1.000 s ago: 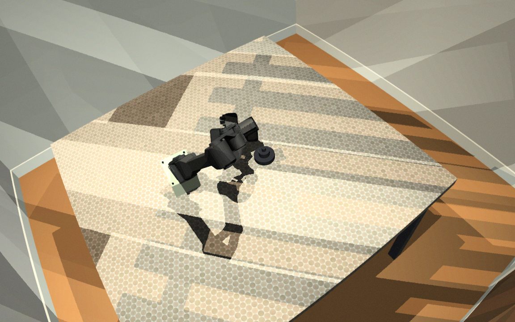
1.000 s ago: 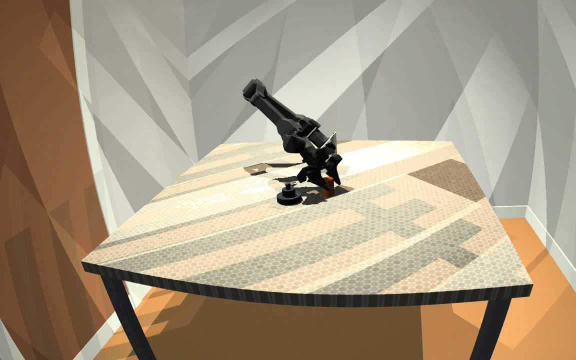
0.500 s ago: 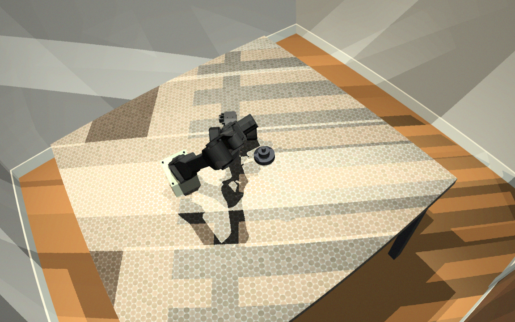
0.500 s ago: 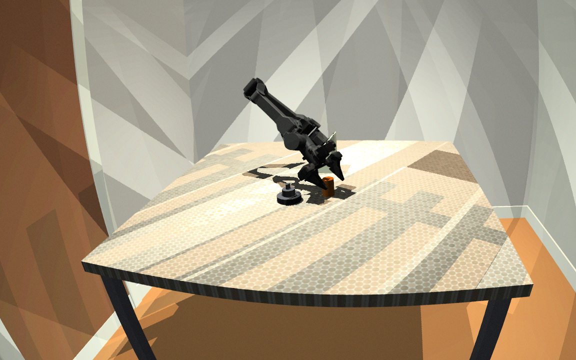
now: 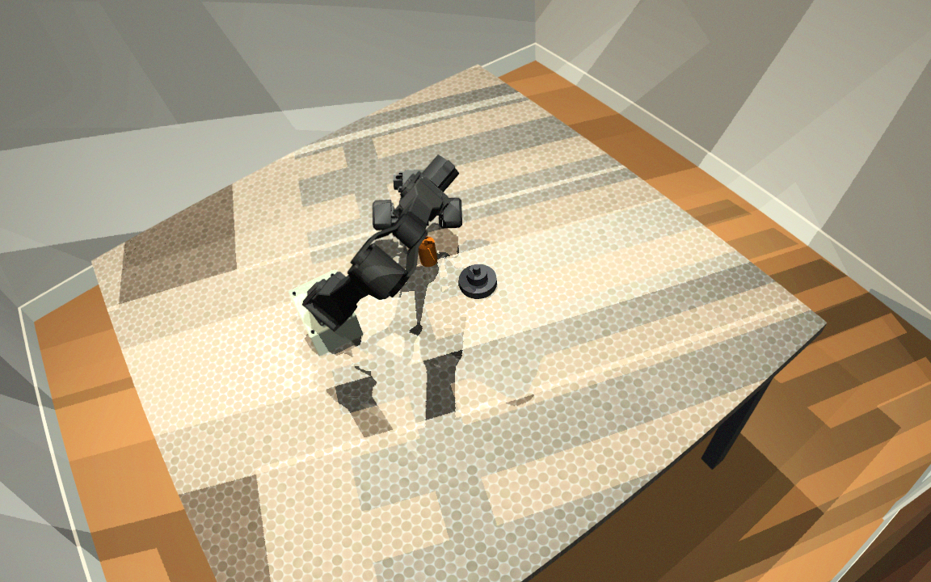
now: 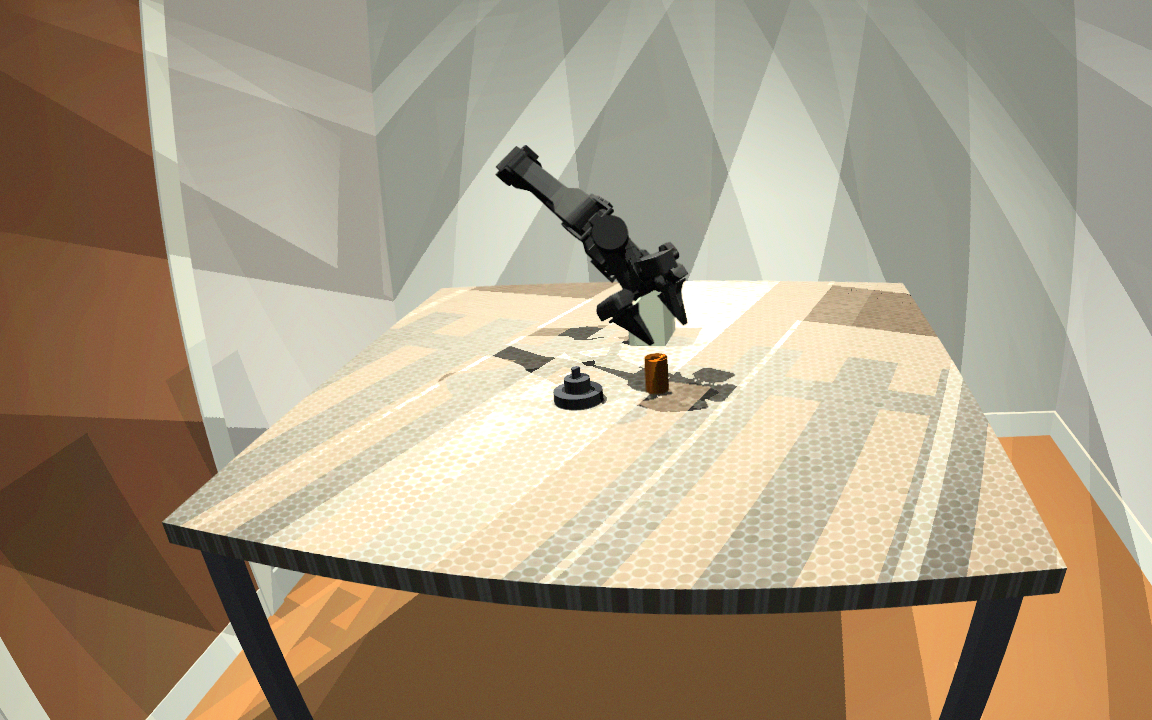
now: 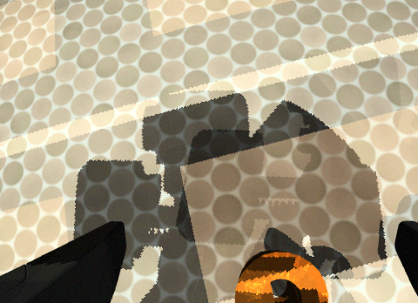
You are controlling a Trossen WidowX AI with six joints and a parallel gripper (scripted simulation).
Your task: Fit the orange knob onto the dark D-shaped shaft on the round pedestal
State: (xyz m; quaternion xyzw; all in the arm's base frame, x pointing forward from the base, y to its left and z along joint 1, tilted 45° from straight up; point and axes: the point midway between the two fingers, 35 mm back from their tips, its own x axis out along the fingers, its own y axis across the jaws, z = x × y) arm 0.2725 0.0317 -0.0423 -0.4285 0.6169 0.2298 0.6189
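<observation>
My gripper tip is now 7 cm above the orange knob, 3 cm to the left of it and 1 cm past it. Round my gripper tip: dark round pedestal (16 cm to the right, 7 cm below, 4 cm ahead).
</observation>
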